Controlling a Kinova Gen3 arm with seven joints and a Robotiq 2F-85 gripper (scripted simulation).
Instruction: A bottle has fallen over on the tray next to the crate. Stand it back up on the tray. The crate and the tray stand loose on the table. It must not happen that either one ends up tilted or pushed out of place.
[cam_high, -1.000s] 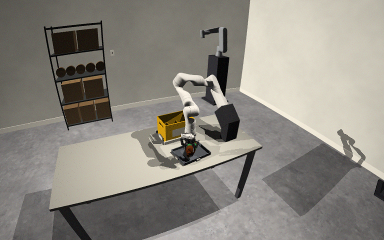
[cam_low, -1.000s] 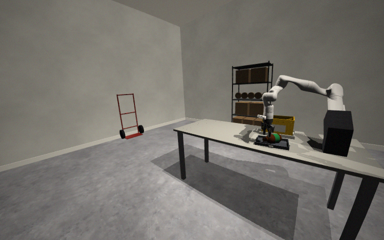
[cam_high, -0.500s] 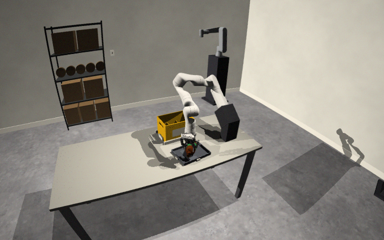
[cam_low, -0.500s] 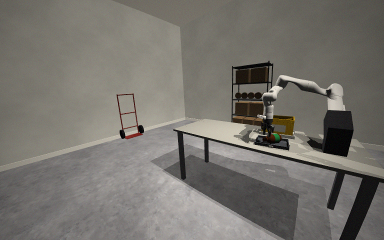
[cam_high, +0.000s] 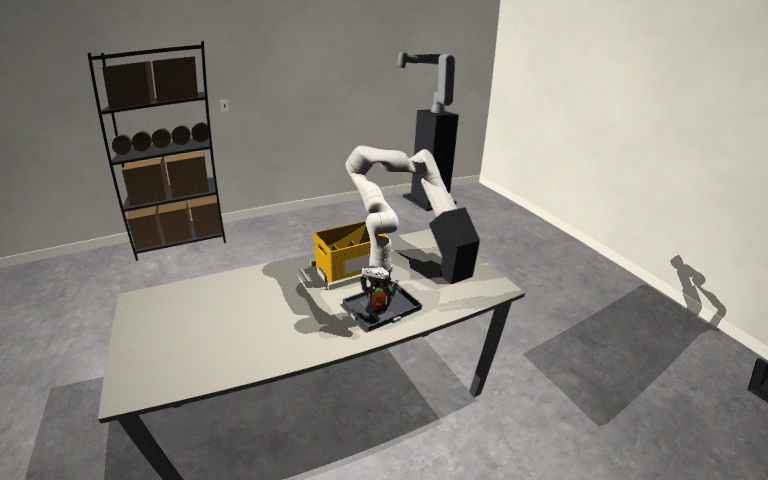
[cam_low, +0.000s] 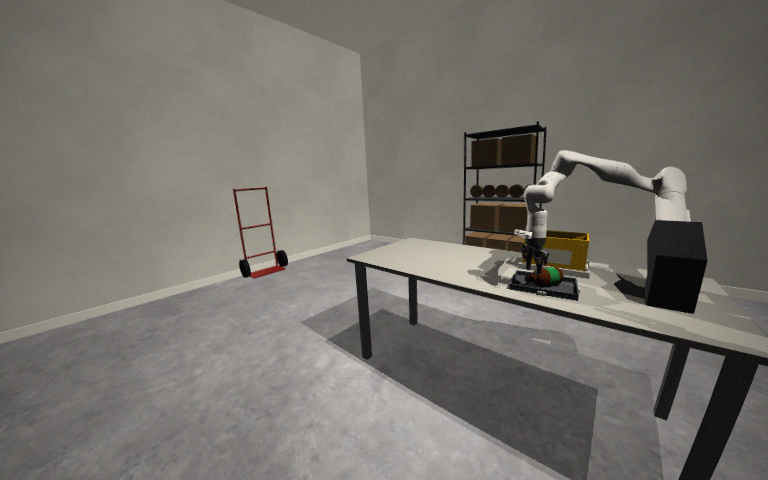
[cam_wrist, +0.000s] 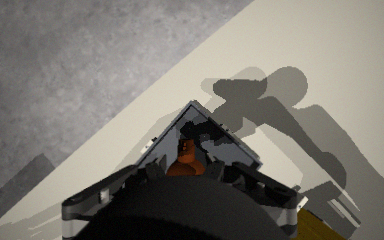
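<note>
Now: the bottle 4 cm behind my hand, 3 cm to the right of it and 4 cm below it. Also, from my hand: yellow crate (7 cm behind, 33 cm to the right); then tray (4 cm behind, 4 cm to the right, 7 cm below).
</note>
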